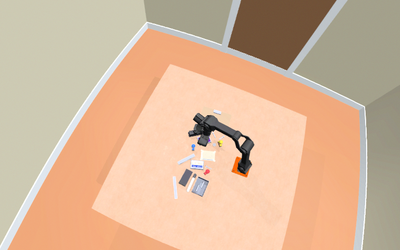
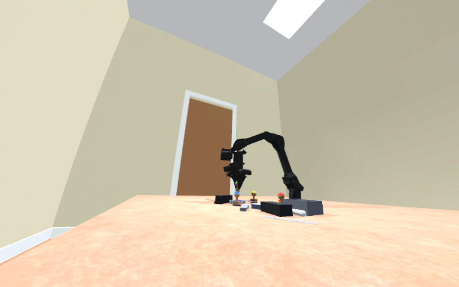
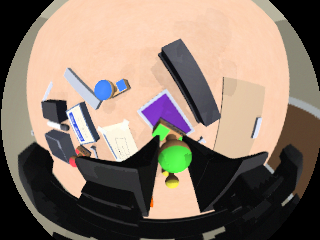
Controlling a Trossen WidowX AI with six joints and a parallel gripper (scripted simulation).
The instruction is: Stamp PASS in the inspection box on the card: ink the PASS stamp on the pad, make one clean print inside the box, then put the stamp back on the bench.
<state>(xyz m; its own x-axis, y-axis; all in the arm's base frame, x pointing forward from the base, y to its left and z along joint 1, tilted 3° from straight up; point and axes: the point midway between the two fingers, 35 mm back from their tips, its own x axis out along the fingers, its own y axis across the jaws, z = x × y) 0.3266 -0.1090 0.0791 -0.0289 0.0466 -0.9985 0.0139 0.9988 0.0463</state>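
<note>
My gripper tip is 7 cm above the purple ink pad. Also, from my gripper tip: blue-knobbed stamp 5 cm ahead, 9 cm to the left, 5 cm below; then black bar 6 cm ahead, 4 cm to the right, 6 cm below; then green-knobbed stamp right at my gripper tip.
</note>
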